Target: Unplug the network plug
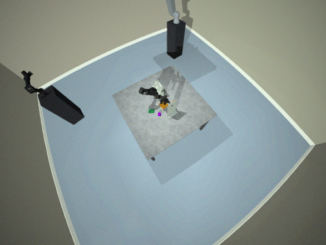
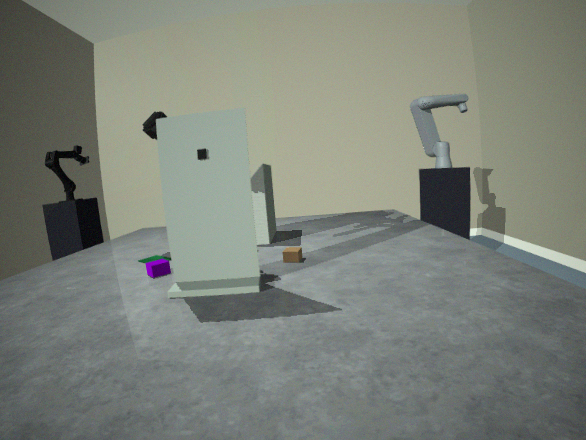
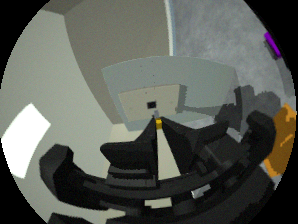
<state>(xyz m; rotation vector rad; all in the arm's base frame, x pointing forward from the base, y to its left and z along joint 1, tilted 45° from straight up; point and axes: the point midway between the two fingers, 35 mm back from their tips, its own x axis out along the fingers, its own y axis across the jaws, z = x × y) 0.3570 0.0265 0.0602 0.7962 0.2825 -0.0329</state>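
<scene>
My gripper tip is 250 mm above the orange marked square and 150 mm past it. The rest, counted from my gripper tip: pale upright panel: 100 mm below, 60 mm ahead.
</scene>
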